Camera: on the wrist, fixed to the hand. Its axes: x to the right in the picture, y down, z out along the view.
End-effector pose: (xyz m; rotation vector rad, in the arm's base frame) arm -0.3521 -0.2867 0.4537 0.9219 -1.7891 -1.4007
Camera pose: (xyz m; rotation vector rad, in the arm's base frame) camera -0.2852 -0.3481 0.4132 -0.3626 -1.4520 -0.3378
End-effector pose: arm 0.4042 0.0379 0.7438 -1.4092 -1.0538 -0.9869
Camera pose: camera 0.3503 -0.0375 0.7796 -1.5785 0.4024 -0.0875
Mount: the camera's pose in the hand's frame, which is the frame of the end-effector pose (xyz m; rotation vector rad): 0.0139 -0.0583 -0.0793 -0.1371 0.2877 1.5050
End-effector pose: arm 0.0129 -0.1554 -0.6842 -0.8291 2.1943 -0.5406
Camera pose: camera -0.0306 -0.1962 -0.6047 0.9513 2.3977 0.2819
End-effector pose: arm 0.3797 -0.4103 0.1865 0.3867 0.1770 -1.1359
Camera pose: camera 0.3371 -0.4126 0.0967 0.4177 0.1545 0.4152
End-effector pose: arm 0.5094 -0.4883 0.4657 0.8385 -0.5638 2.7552
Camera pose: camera 0.4767 -0.4014 0.4303 0.1289 0.8999 -1.8383
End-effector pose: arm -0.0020 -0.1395 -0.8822 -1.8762 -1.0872 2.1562
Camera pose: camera 0.0435 -0.0536 -0.8613 1.9273 -0.3070 -1.0745
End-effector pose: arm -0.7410 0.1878 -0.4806 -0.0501 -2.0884 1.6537
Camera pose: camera -0.7080 0.2485 -0.4091 1.8016 1.5619 -1.5710
